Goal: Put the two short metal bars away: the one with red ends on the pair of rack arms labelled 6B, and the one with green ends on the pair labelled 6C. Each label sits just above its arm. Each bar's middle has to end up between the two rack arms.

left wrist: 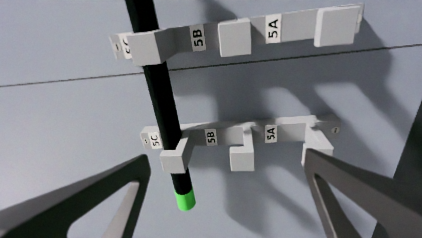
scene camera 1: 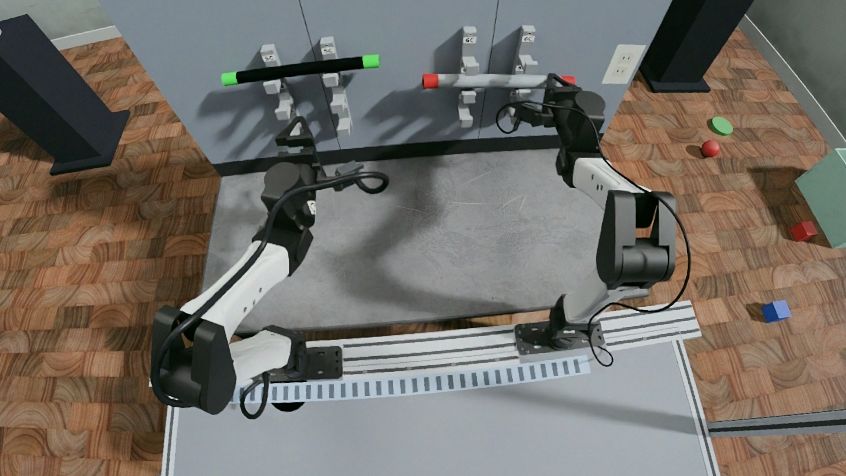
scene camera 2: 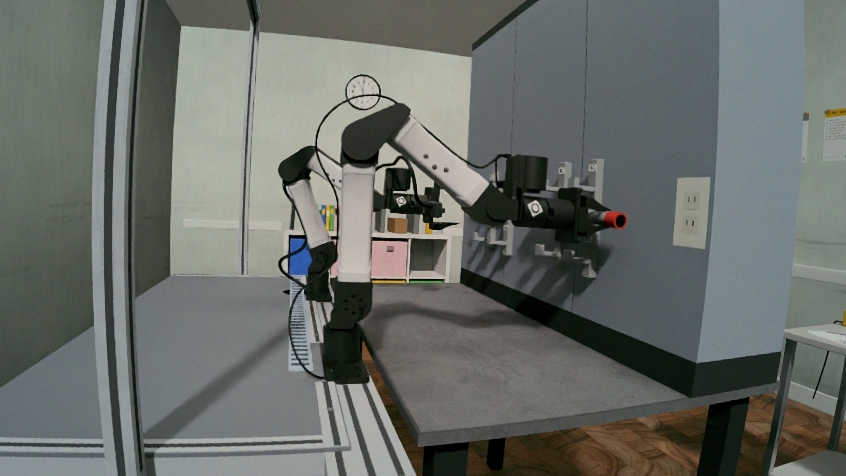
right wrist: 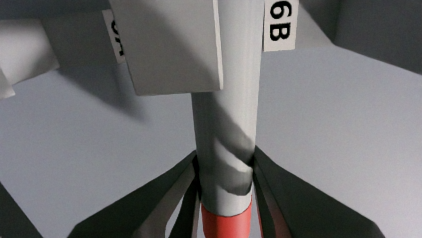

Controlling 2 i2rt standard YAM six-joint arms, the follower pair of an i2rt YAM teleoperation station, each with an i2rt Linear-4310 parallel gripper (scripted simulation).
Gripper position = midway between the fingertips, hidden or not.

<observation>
I see my left gripper (left wrist: pixel 223 159), my right gripper (scene camera 2: pixel 608 218), a red-ended bar (scene camera 1: pixel 430 81), a green-ended bar (scene camera 1: pixel 372 61), a blue-grey wall (right wrist: pixel 83 140) and a rack strip (scene camera 2: pixel 559 247).
My right gripper is seen too in the right wrist view (right wrist: pixel 225 155). The left wrist view does not show the red-ended bar: it is out of frame. The right wrist view does not show the green-ended bar: it is out of frame.
</observation>
